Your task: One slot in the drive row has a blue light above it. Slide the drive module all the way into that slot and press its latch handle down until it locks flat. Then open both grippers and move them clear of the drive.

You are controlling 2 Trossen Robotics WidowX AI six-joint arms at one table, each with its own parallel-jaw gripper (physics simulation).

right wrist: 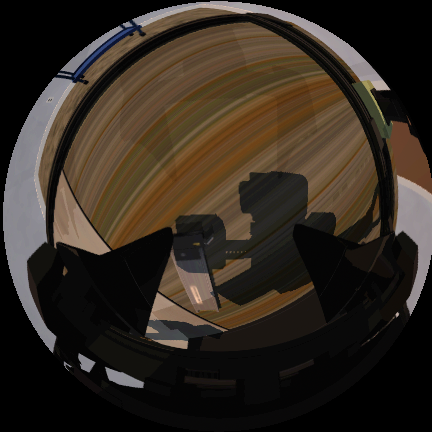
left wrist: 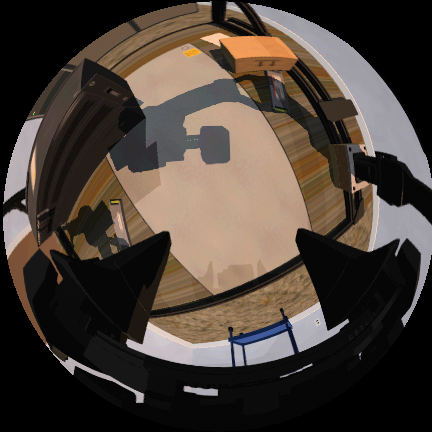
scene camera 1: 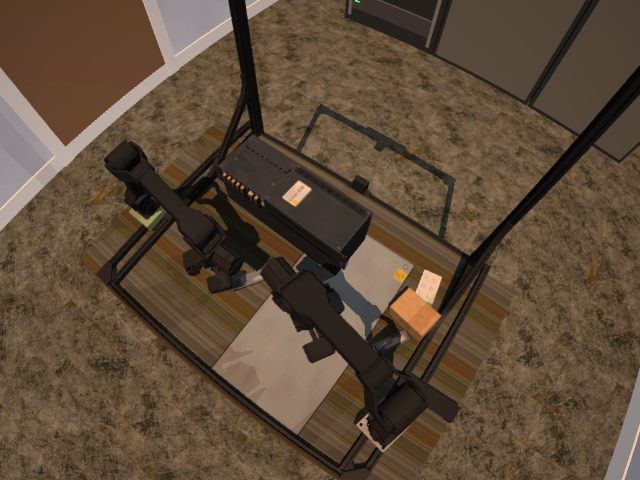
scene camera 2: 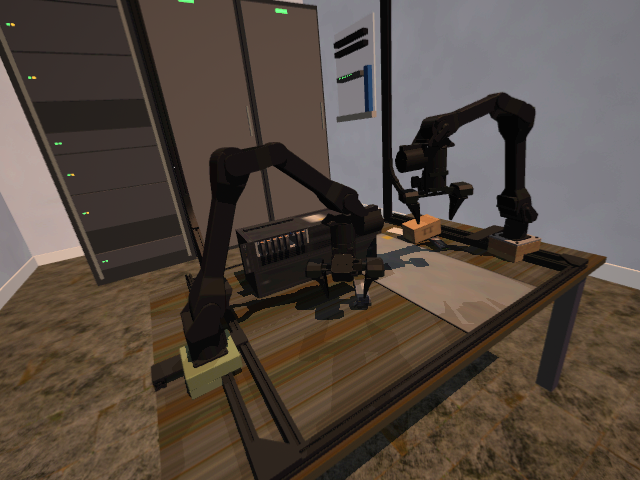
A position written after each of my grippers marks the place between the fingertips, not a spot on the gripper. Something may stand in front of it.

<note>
My left gripper (scene camera 2: 434, 222) is open and holds nothing. My right gripper (scene camera 2: 346, 297) is open, holding nothing. Further things: a grey mat (left wrist: 205, 164).
My left gripper also shows in the left wrist view (left wrist: 235, 236) and in scene camera 1 (scene camera 1: 306, 327). My right gripper is seen too in the right wrist view (right wrist: 235, 232) and in scene camera 1 (scene camera 1: 221, 268). The grey mat also shows in the right wrist view (right wrist: 169, 323).
</note>
